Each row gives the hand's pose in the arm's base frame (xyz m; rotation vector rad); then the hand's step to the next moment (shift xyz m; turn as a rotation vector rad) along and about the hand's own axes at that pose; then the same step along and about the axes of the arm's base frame.
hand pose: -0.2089 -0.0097 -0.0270 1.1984 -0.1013 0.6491
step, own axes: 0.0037 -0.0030 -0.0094 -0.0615 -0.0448 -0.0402
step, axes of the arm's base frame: 0.0021 0.0092 -0.0046 -0.0374 0.0010 -0.0775
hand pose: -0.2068 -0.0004 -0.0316 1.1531 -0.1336 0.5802
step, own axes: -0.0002 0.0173 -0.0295 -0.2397 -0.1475 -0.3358
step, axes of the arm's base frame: -0.0144 0.0310 0.0019 -0.1936 0.1705 -0.3541
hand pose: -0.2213 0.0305 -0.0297 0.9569 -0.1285 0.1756
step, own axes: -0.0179 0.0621 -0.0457 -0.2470 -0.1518 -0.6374
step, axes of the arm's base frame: -0.0288 0.0709 0.0203 -0.1904 0.4150 -0.5309
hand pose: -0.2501 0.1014 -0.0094 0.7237 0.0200 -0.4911
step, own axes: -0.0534 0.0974 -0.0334 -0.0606 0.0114 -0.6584
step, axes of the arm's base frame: 0.0003 0.1065 0.0460 0.0494 0.4540 -0.4782
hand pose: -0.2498 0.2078 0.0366 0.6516 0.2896 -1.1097
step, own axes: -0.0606 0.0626 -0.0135 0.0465 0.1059 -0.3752
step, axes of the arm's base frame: 0.0312 0.0706 0.0425 0.1523 0.2277 -0.2813
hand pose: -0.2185 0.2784 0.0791 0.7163 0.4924 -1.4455
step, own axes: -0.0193 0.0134 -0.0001 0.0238 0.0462 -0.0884
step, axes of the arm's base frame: 0.0116 0.0136 0.0153 0.0580 0.0440 -0.0722
